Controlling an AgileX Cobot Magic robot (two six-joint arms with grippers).
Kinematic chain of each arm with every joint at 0, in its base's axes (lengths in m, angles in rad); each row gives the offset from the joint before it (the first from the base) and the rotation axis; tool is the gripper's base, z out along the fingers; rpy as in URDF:
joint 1: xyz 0 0 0.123 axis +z
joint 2: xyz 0 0 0 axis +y
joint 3: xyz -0.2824 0 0.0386 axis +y
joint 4: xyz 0.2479 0 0.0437 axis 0.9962 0 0.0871
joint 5: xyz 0 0 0 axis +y
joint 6: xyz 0.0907 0 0.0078 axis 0.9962 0 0.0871
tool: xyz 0 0 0 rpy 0 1.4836 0
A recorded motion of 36 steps. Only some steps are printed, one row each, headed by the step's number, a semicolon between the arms.
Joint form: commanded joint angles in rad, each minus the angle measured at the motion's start. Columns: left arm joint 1, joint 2, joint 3, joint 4, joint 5, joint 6; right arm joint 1, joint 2, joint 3, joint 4, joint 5, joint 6.
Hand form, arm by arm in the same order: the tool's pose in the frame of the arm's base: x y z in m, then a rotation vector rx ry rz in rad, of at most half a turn. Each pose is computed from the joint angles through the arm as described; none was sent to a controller.
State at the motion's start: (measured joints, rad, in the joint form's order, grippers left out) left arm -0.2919 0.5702 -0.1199 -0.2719 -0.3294 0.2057; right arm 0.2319 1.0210 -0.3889 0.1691 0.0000 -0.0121
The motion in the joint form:
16: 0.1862 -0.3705 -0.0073 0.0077 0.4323 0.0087; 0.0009 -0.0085 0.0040 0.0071 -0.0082 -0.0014
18: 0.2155 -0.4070 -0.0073 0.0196 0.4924 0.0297; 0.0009 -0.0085 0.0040 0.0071 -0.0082 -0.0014
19: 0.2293 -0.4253 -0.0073 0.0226 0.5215 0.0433; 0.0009 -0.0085 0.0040 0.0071 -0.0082 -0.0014
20: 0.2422 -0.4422 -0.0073 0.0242 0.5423 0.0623; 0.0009 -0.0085 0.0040 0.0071 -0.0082 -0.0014
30: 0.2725 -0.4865 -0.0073 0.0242 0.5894 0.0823; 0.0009 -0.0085 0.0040 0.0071 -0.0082 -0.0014
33: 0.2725 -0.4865 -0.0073 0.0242 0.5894 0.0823; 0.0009 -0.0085 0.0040 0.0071 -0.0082 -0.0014
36: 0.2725 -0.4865 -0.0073 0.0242 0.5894 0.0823; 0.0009 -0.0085 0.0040 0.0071 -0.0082 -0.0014
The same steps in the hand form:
16: 0.0713 -0.0101 0.2347 0.0678 1.6559 -0.1394; 0.1828 0.0432 0.2265 -0.0731 2.1107 0.2357
18: 0.0669 -0.0089 0.2319 0.0832 1.6764 -0.1019; 0.1828 0.0432 0.2265 -0.0731 2.1107 0.2357
19: 0.0647 -0.0084 0.2306 0.0916 1.6857 -0.0837; 0.1828 0.0432 0.2265 -0.0731 2.1107 0.2357
20: 0.0627 -0.0079 0.2298 0.1025 1.6881 -0.0618; 0.1828 0.0432 0.2265 -0.0731 2.1107 0.2357
30: 0.0576 -0.0069 0.2284 0.1045 1.6891 -0.0317; 0.1828 0.0432 0.2265 -0.0731 2.1107 0.2357
33: 0.0576 -0.0069 0.2284 0.1045 1.6891 -0.0317; 0.1828 0.0432 0.2265 -0.0731 2.1107 0.2357
36: 0.0576 -0.0069 0.2284 0.1045 1.6891 -0.0317; 0.1828 0.0432 0.2265 -0.0731 2.1107 0.2357

